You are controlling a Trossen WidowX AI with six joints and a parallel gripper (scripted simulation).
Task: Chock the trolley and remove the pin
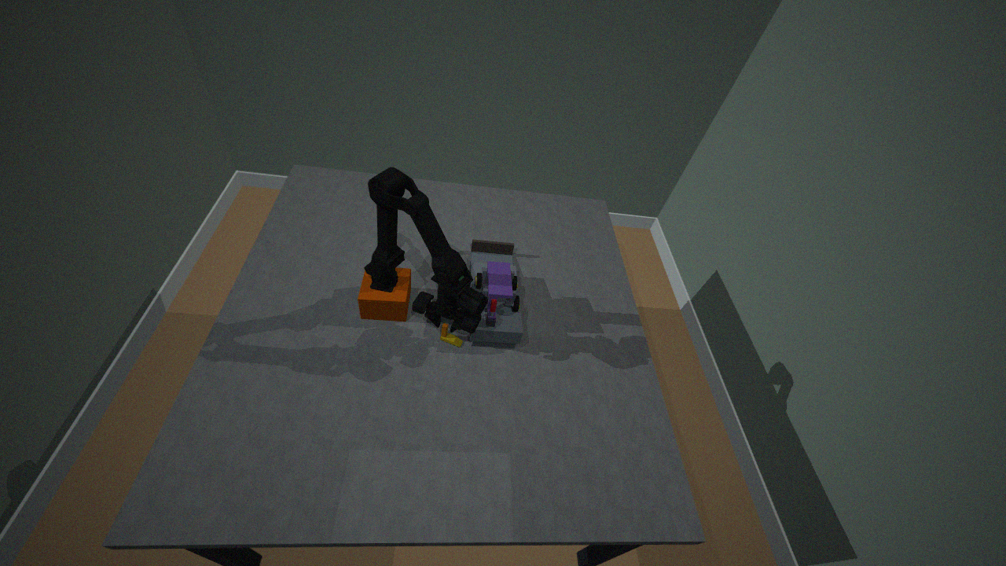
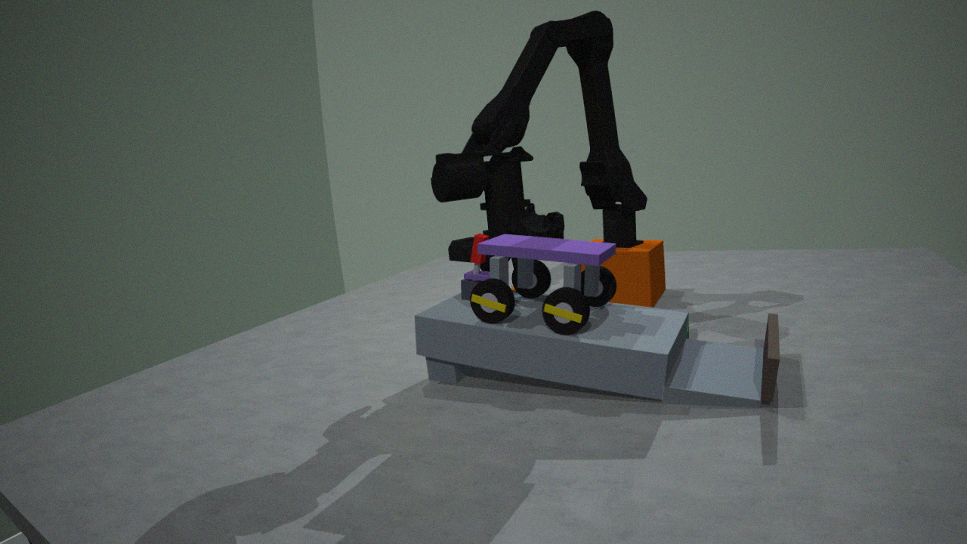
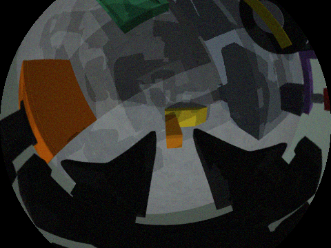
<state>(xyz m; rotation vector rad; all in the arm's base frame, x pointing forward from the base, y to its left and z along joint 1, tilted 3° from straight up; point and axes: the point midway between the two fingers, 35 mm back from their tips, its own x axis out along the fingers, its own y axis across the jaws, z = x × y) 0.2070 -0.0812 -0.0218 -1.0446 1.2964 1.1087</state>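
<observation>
The yellow chock is 3 cm below my gripper tip and 2 cm ahead of it. Also, from my gripper tip: trolley (14 cm to the left, 12 cm ahead, 6 cm above); then red-headed stop pin (12 cm ahead, 8 cm above, 4 cm to the left); then grey ramp (15 cm to the left, 12 cm ahead).
</observation>
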